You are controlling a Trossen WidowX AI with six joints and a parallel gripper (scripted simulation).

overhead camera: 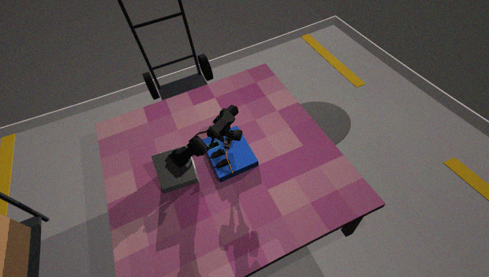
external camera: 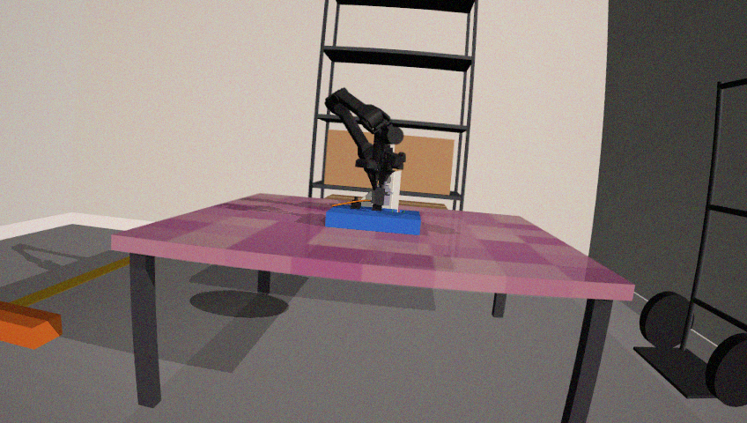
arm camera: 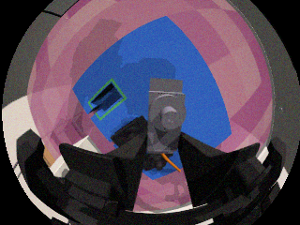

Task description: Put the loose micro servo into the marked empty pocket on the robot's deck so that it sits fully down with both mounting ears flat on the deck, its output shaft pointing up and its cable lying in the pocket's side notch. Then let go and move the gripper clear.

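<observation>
Now: gripper tip 4 cm past the green marking, 7 cm to the right of it and 7 cm above it. The rest, counted from my gripper tip: blue deck (4 cm ahead, 1 cm to the left, 10 cm below).
</observation>
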